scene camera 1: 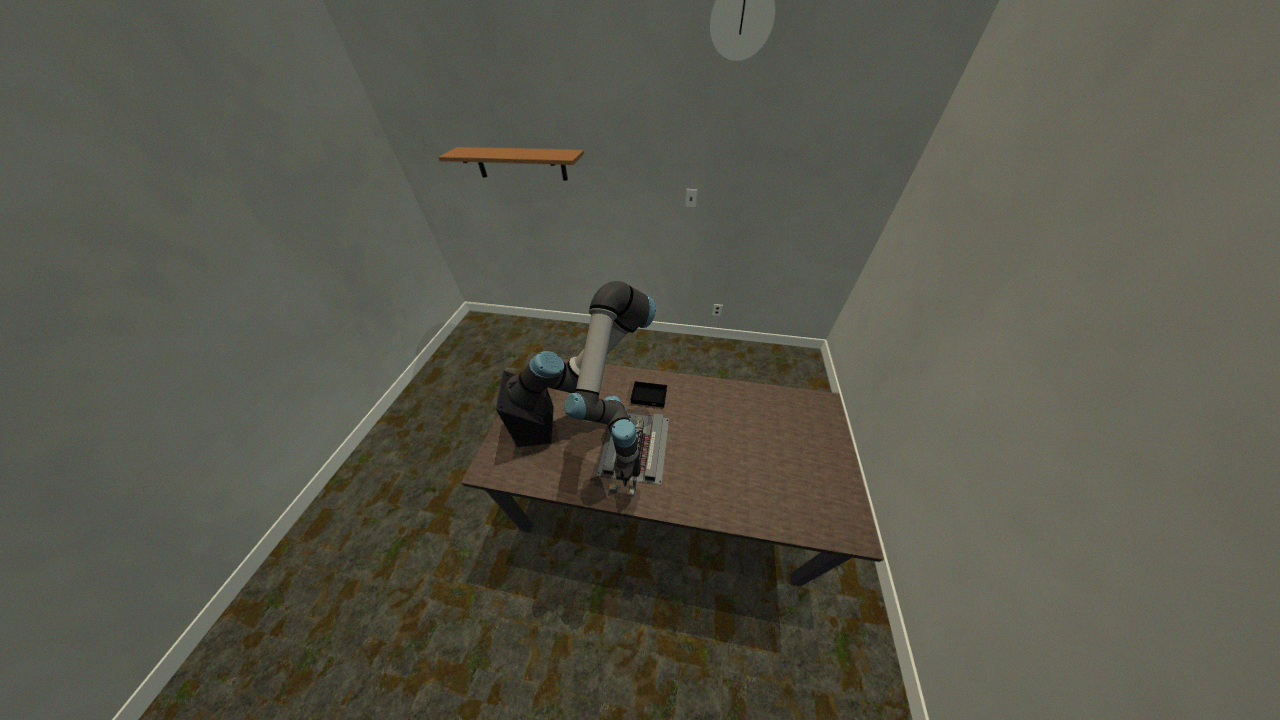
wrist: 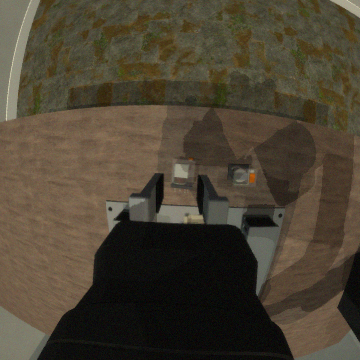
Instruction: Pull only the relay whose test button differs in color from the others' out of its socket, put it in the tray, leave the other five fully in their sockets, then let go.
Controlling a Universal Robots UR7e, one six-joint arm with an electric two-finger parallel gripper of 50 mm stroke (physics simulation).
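Pixels of known places: gripper, fingertip midpoint: [scene camera 1: 630,484] [wrist: 180,185]; arm's base at its link origin: [scene camera 1: 522,392].
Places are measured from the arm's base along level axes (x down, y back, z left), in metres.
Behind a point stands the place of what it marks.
Note:
In the wrist view, one clear-cased relay [wrist: 183,172] @[x 0.205, y -0.557, z -0.076 m] with a pale top and a small orange part lies loose on the table, just beyond the fingertips. A second loose relay [wrist: 241,175] @[x 0.184, y -0.495, z -0.102 m] with an orange part lies to its right. Both are off the grey panel [wrist: 234,215] @[x 0.224, y -0.466, z -0.042 m] [scene camera 1: 665,447] @[x 0.223, y -0.591, z 0.167 m]. My gripper [wrist: 180,185] @[x 0.137, y -0.557, z -0.077 m] [scene camera 1: 626,480] @[x 0.137, y -0.557, z -0.077 m] is open and empty near the panel's edge, pointing down. The socket row [scene camera 1: 643,451] is partly hidden by the arm, and its button colors are too small to tell. The black tray [scene camera 1: 648,393] @[x 0.223, y -0.389, z 0.394 m] stands behind the panel; no relay is discernible in it.
The brown table [scene camera 1: 760,456] @[x 0.226, y -0.967, z 0.319 m] [wrist: 65,175] @[x 0.226, y -0.729, z 0.001 m] carries the panel, tray and robot base [scene camera 1: 526,413] @[x 0.020, y -0.073, z -0.064 m]. A grey duct [wrist: 262,242] @[x 0.183, y -0.427, z -0.034 m] runs along the panel's right side in the wrist view. The table's front edge is close beyond the loose relays.

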